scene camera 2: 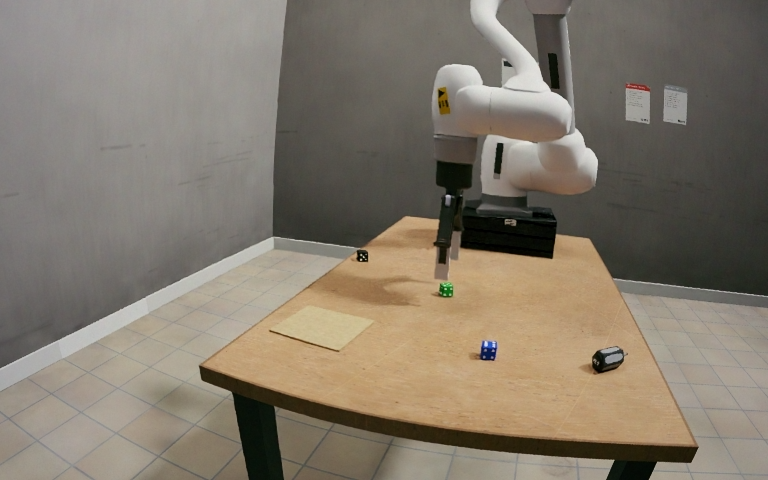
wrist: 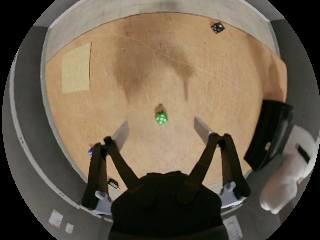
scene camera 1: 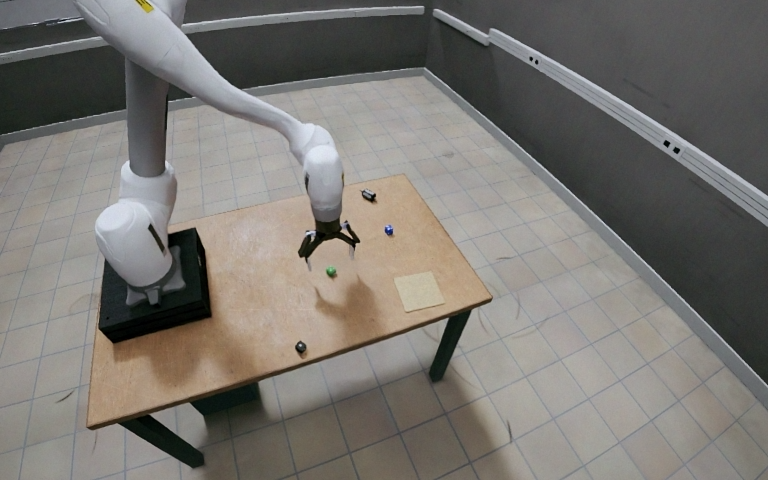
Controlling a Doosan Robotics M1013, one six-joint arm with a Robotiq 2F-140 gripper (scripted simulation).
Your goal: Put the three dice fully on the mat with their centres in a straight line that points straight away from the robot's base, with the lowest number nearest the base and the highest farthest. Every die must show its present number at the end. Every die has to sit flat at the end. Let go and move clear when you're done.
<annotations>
my gripper: scene camera 2 447, 268; wrist; scene camera 1
tan mat: scene camera 2; wrist 76, 63; scene camera 1
same spot on tan mat: (scene camera 2: 331, 330) = (scene camera 1: 418, 284)
same spot on my gripper: (scene camera 1: 316, 242) = (wrist: 208, 165)
</annotations>
